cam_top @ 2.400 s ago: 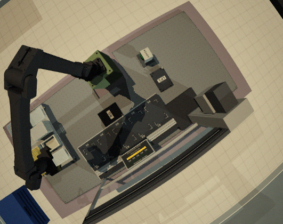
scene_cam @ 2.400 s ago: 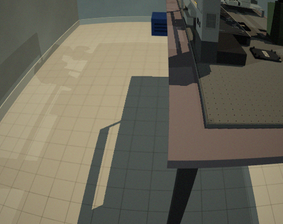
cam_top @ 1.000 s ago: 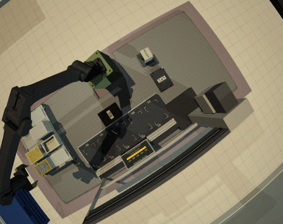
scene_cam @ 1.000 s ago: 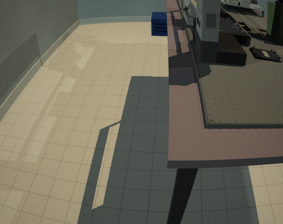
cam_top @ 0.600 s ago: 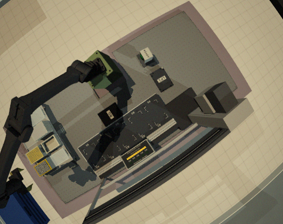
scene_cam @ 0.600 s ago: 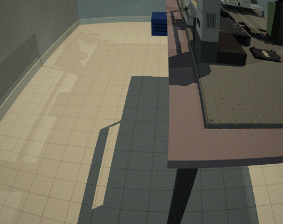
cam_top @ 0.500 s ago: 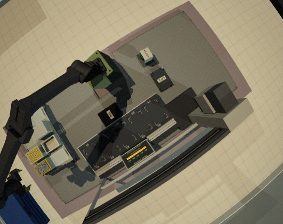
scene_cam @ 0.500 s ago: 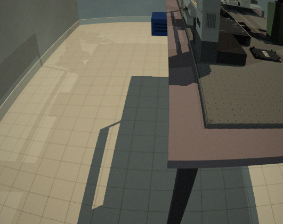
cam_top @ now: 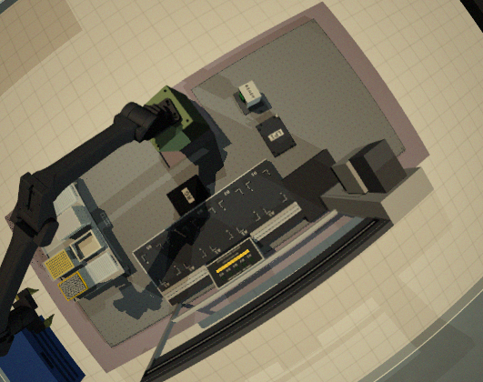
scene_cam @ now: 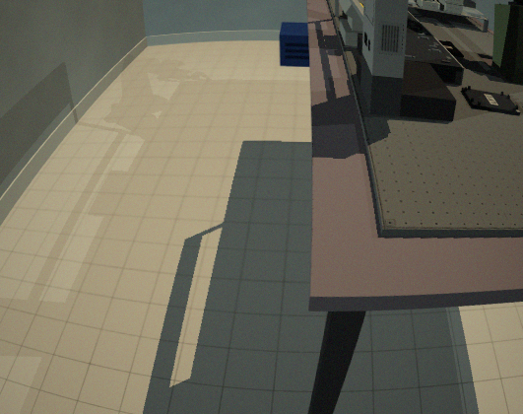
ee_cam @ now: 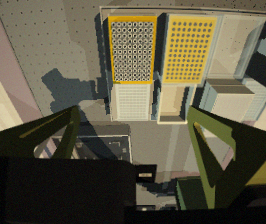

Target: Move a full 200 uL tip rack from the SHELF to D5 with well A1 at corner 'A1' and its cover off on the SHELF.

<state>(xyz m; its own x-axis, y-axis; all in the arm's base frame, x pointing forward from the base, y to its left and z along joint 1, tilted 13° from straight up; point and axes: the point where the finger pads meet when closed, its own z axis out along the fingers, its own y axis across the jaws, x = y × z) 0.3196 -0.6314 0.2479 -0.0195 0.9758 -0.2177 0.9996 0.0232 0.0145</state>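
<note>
The yellow tip rack lies 1 cm to the left of my hand and 21 cm below it. The rest, counted from my hand: shelf (16 cm behind, 6 cm to the left, 25 cm below); then pale sealed block (22 cm behind, 13 cm to the left, 19 cm below); then tan reservoir (11 cm behind, 13 cm to the left, 24 cm below).
</note>
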